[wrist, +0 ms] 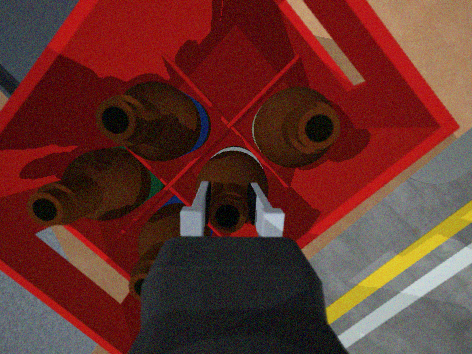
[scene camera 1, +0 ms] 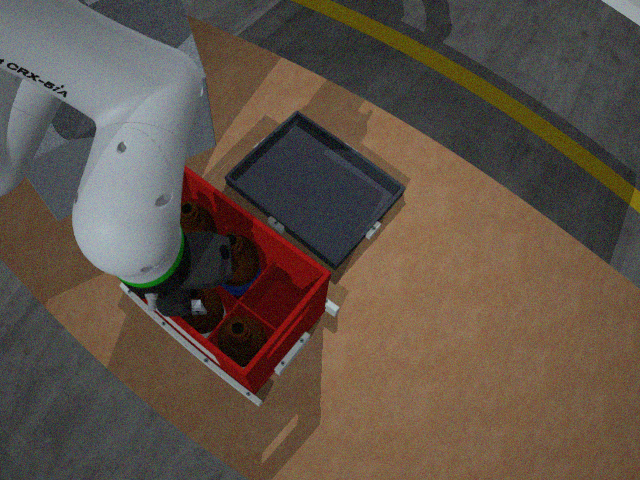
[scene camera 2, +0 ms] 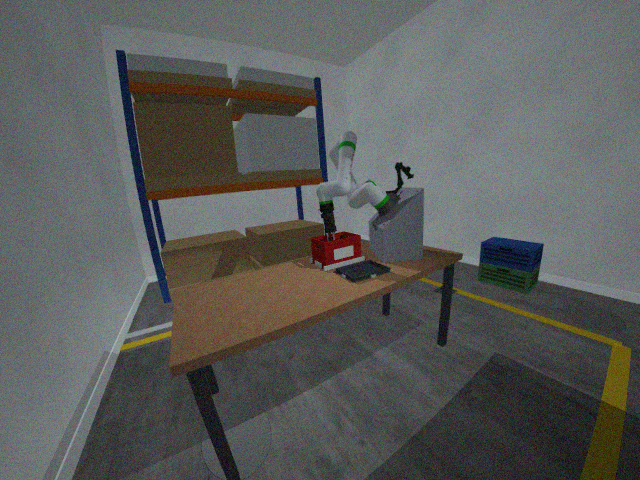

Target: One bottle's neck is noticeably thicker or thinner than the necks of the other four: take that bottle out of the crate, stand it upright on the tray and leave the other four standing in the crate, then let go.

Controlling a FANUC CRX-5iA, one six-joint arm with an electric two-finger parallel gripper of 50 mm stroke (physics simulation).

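Pixels of known places: gripper, fingertip midpoint: (wrist: 229, 194) (scene camera 1: 198, 298); arm's base, origin of the base link: (scene camera 2: 388, 208).
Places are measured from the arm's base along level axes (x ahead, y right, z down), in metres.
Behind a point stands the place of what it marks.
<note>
My gripper (scene camera 2: 330, 236) @(x 0.410, y 0.123, z 0.188 m) (wrist: 229, 194) @(x 0.410, y 0.123, z 0.188 m) is shut on the neck of a brown bottle (wrist: 232, 170) @(x 0.425, y 0.111, z 0.197 m) (scene camera 1: 210, 310) @(x 0.431, y 0.123, z 0.198 m) with a white band; it stands in a compartment of the red crate (scene camera 1: 289, 249) @(x 0.477, y -0.005, z 0.147 m) (scene camera 2: 320, 251) @(x 0.541, y 0.048, z 0.212 m) (wrist: 405, 70) @(x 0.536, y 0.130, z 0.144 m). Also in the crate are a white-banded bottle (scene camera 1: 241, 345) @(x 0.502, y 0.137, z 0.184 m) (wrist: 280, 130) @(x 0.476, y 0.114, z 0.193 m), a blue-banded bottle (scene camera 1: 247, 260) @(x 0.426, y 0.029, z 0.198 m) (wrist: 165, 120) @(x 0.415, y 0.043, z 0.193 m) and a green-banded bottle (wrist: 107, 185) @(x 0.335, y 0.043, z 0.195 m). Another bottle (wrist: 155, 232) @(x 0.330, y 0.103, z 0.198 m) is partly hidden by the gripper body in the wrist view. The held neck looks slightly thinner, but perspective makes this unsure. The dark tray (scene camera 1: 310, 191) @(x 0.395, y -0.168, z 0.314 m) (scene camera 2: 361, 270) @(x 0.392, y -0.167, z 0.313 m) holds no bottle.
The tray lies beside the crate's long wall on the wooden table (scene camera 1: 439, 310) @(x 0.697, y -0.126, z 0.319 m) (scene camera 2: 258, 304) @(x 1.012, y -0.192, z 0.319 m). Light brackets sit around both. Thin red dividers (wrist: 267, 90) @(x 0.495, y 0.083, z 0.225 m) part the compartments. The grey robot pedestal (scene camera 2: 398, 237) @(x 0.103, y -0.189, z 0.160 m) stands behind the tray in scene camera 2.
</note>
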